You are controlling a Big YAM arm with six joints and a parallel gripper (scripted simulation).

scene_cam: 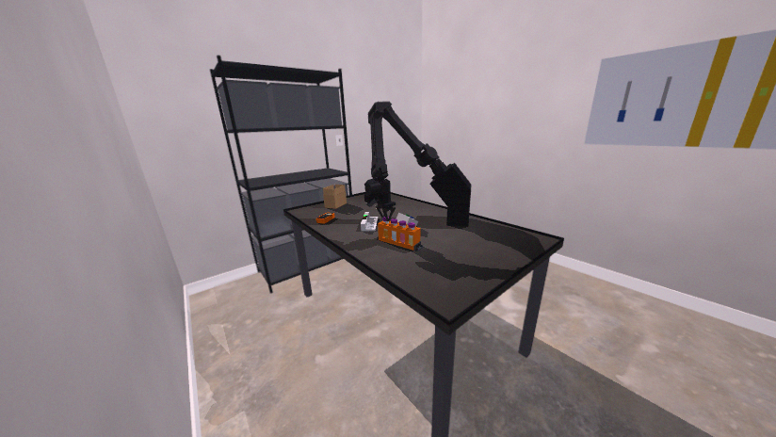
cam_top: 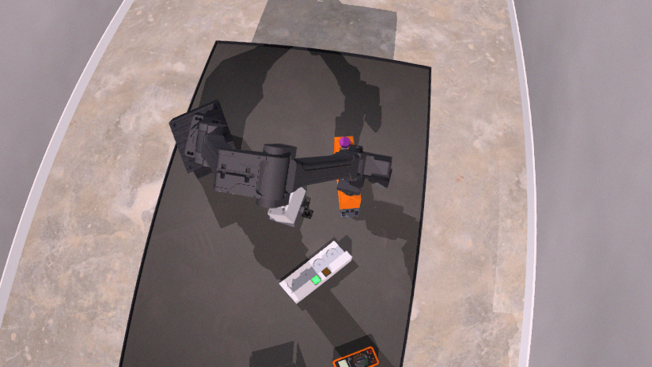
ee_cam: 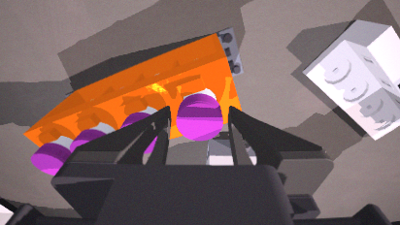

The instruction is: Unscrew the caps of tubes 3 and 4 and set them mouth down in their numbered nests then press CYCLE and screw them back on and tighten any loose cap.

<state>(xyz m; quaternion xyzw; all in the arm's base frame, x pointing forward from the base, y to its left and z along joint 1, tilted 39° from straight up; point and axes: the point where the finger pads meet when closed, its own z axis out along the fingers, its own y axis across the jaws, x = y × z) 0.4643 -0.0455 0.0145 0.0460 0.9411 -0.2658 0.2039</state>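
Now: hand right at the cap. The rest, counted from my hand: green key: 220 mm behind, 50 mm to the right, 50 mm below; blue key: 210 mm behind, 50 mm below; key housing: 200 mm behind, 30 mm to the right, 70 mm below.
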